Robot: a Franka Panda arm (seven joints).
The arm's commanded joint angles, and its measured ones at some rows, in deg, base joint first. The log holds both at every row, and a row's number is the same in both.
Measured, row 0:
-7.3 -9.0 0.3 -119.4 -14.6 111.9 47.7
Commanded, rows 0 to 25:
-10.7 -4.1 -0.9 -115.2 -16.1 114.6 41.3
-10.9 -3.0 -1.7 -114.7 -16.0 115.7 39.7
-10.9 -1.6 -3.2 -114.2 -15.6 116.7 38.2
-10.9 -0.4 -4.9 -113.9 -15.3 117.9 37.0
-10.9 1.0 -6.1 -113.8 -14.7 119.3 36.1
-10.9 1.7 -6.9 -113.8 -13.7 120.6 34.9
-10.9 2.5 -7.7 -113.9 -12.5 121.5 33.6
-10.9 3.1 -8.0 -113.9 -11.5 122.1 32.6
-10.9 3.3 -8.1 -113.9 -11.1 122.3 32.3
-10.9 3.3 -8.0 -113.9 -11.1 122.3 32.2
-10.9 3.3 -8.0 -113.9 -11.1 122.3 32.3
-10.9 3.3 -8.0 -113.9 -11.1 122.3 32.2
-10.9 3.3 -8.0 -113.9 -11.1 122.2 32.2
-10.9 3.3 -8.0 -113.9 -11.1 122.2 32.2
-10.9 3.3 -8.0 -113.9 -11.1 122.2 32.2
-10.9 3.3 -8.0 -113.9 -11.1 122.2 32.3
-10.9 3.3 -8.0 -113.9 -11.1 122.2 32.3
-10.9 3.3 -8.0 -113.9 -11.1 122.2 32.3
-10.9 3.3 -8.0 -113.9 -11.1 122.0 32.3
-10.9 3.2 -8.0 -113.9 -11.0 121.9 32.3
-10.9 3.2 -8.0 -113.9 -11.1 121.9 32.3
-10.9 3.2 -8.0 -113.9 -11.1 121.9 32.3
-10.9 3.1 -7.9 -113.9 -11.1 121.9 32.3
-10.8 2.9 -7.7 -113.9 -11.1 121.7 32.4
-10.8 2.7 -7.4 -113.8 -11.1 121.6 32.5
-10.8 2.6 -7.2 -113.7 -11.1 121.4 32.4
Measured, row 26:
-10.7 3.5 -8.1 -114.2 -11.8 122.1 33.3
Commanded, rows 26 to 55:
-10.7 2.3 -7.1 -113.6 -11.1 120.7 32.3
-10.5 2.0 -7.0 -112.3 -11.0 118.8 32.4
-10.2 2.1 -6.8 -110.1 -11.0 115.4 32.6
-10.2 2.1 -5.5 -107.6 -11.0 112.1 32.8
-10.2 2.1 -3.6 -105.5 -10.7 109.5 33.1
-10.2 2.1 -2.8 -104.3 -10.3 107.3 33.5
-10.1 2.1 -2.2 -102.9 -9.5 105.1 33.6
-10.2 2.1 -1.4 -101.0 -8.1 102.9 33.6
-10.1 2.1 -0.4 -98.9 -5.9 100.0 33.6
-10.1 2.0 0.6 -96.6 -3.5 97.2 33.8
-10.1 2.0 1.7 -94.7 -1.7 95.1 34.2
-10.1 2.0 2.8 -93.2 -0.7 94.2 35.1
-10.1 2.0 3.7 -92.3 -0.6 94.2 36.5
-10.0 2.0 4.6 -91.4 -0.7 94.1 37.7
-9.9 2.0 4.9 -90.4 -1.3 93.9 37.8
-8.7 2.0 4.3 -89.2 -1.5 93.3 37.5
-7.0 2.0 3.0 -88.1 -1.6 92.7 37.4
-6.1 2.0 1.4 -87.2 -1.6 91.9 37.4
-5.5 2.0 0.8 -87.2 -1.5 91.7 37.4
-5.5 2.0 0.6 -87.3 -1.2 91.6 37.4
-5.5 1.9 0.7 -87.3 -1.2 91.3 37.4
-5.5 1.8 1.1 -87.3 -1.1 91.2 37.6
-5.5 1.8 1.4 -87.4 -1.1 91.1 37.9
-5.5 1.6 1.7 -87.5 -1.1 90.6 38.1
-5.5 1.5 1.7 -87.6 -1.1 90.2 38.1
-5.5 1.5 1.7 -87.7 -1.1 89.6 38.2
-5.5 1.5 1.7 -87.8 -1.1 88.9 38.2
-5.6 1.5 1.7 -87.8 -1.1 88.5 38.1
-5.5 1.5 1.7 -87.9 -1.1 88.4 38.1
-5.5 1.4 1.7 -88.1 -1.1 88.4 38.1
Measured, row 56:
-5.5 1.5 1.4 -88.5 -1.5 90.1 37.2
